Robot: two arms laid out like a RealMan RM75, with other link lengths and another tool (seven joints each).
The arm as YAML. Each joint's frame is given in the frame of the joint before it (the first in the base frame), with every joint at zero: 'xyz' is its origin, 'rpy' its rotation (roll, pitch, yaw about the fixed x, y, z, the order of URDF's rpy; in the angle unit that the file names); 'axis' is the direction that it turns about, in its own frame. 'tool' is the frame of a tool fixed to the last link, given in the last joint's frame.
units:
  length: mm
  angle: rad
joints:
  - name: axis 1
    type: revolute
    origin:
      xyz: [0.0, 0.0, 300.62]
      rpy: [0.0, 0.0, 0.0]
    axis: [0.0, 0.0, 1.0]
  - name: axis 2
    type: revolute
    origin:
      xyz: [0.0, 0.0, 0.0]
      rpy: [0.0, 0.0, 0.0]
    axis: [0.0, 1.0, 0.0]
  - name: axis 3
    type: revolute
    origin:
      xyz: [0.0, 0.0, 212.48]
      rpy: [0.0, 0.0, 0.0]
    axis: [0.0, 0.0, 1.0]
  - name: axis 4
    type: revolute
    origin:
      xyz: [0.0, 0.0, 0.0]
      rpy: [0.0, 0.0, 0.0]
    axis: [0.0, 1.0, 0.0]
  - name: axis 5
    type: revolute
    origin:
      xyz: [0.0, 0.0, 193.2]
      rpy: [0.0, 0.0, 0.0]
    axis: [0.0, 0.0, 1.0]
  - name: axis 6
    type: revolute
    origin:
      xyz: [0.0, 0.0, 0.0]
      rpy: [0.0, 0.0, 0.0]
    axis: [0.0, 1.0, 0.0]
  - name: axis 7
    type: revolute
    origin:
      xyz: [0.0, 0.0, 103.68]
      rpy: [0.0, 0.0, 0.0]
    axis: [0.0, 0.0, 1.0]
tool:
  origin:
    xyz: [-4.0, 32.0, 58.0]
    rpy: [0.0, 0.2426, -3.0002]
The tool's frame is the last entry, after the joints.
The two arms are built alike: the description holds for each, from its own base.
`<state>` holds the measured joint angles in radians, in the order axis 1, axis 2, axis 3, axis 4, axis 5, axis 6, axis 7, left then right.
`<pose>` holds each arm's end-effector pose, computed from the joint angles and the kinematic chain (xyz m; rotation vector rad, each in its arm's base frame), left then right.
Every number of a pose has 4 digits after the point. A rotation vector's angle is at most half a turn.
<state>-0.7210 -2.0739 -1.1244 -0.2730 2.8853 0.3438 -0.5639 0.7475 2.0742 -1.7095 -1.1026 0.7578 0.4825 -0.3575</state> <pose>-0.2208 0.3819 -0.0206 -1.1801 2.5622 1.3126 0.0321 0.3932 0.0070 -0.7078 -2.2461 -1.0300</pose>
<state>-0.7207 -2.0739 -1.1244 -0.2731 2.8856 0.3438 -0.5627 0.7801 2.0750 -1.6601 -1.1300 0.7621 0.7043 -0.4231</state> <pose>-0.2209 0.3819 -0.0207 -1.1789 2.5634 1.3133 0.0339 0.3785 0.0012 -0.7280 -2.4242 -0.9367</pose>
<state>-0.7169 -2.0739 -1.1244 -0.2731 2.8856 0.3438 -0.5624 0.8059 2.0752 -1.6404 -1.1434 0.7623 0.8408 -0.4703</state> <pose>-0.2224 0.3810 -0.0207 -1.1840 2.5627 1.3142 0.0346 0.3662 -0.0028 -0.7132 -2.5513 -0.8619</pose>
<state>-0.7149 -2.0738 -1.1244 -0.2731 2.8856 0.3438 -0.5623 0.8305 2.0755 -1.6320 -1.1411 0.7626 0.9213 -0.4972</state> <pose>-0.2231 0.3806 -0.0206 -1.1868 2.5623 1.3148 0.0346 0.3584 -0.0059 -0.7000 -2.6332 -0.8094</pose>
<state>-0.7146 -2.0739 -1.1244 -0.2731 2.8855 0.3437 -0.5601 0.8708 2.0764 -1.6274 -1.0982 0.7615 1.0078 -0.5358</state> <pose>-0.2233 0.3805 -0.0207 -1.1851 2.5640 1.3159 0.0411 0.3500 -0.0127 -0.6962 -2.7482 -0.7448</pose>
